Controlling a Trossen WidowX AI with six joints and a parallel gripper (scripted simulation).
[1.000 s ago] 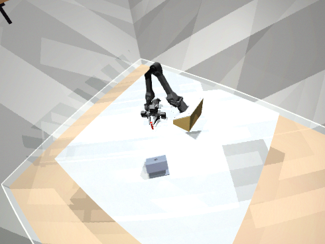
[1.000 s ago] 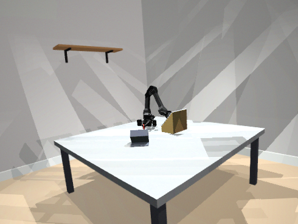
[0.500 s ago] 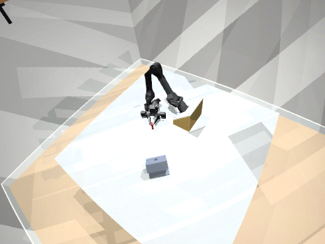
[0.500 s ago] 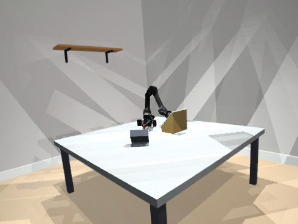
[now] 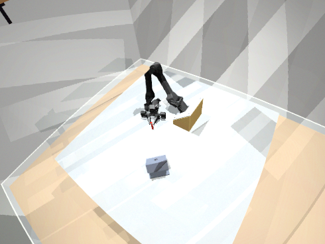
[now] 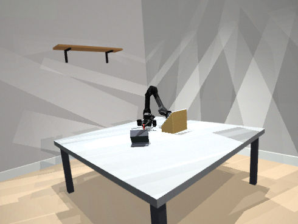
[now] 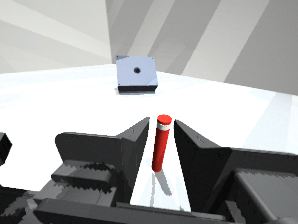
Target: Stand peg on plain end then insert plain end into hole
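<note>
My gripper tip is now 1 cm to the left of the red peg, 1 cm past it and 1 cm above it. The rest, counted from my gripper tip: grey sloped panel: 22 cm ahead, 20 cm to the left, 1 cm below.
</note>
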